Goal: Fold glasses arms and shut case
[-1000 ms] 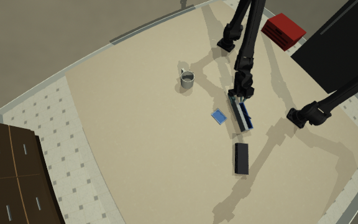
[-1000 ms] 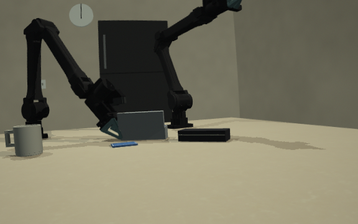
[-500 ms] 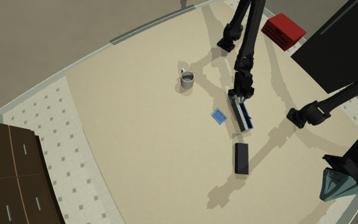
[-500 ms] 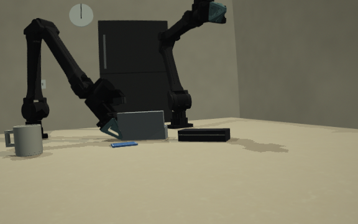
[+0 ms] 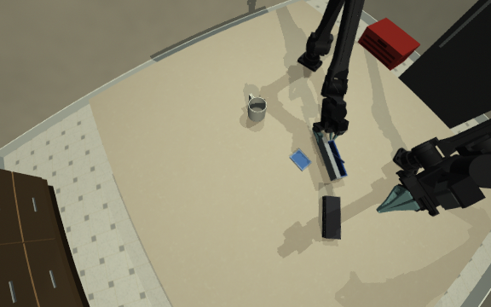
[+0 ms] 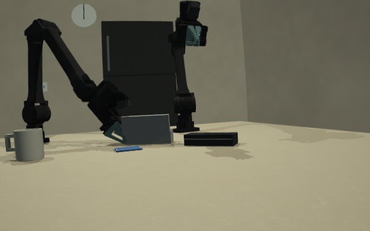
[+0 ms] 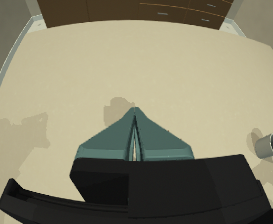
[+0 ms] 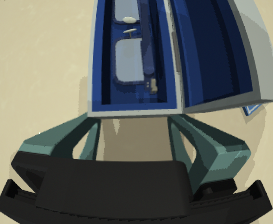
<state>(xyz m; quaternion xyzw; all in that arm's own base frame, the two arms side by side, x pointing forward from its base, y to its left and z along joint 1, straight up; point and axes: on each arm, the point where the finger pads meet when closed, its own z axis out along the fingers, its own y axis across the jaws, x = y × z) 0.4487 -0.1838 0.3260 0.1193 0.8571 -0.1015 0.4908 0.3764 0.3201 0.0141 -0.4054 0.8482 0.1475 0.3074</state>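
Now: the glasses case 14 cm behind my left hand, 15 cm to the right of it and 28 cm below it. The rest, counted from my left hand: blue cloth: 6 cm behind, 23 cm to the right, 32 cm below; then black box: 3 cm to the left, 31 cm below.
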